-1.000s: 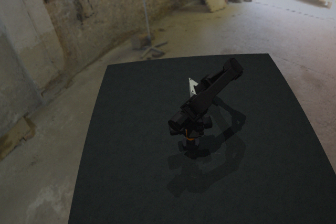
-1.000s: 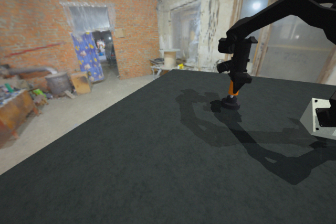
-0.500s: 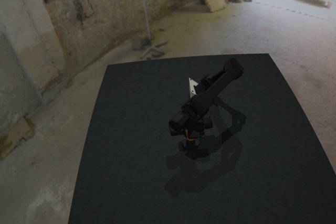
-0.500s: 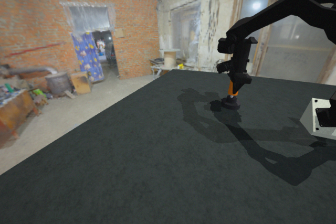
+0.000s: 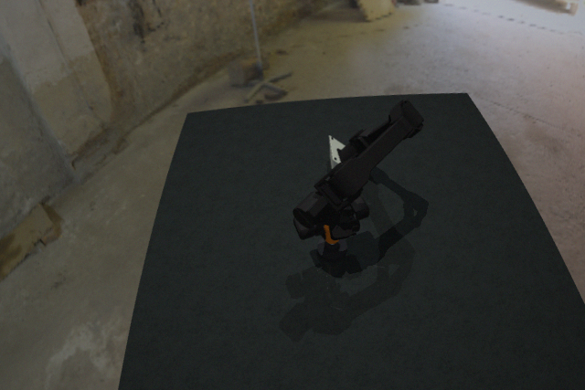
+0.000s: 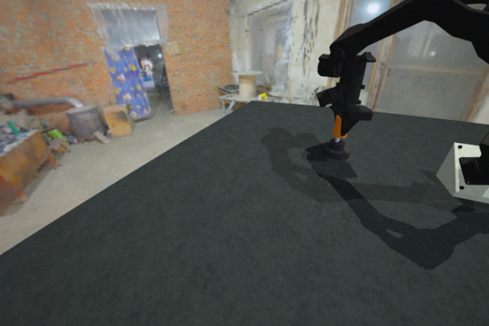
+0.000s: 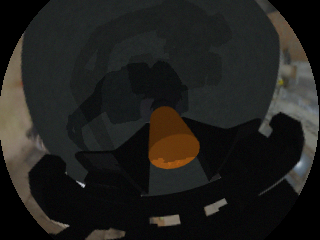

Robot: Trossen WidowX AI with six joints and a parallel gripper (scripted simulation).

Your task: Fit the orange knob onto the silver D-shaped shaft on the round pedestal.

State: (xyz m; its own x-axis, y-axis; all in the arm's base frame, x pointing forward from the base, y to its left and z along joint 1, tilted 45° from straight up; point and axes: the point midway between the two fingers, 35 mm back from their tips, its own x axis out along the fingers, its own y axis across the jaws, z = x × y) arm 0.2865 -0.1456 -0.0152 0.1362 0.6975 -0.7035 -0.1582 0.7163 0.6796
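Now: the orange knob 30 mm above my gripper tip. Also, from my gripper tip: round pedestal (40 mm below).
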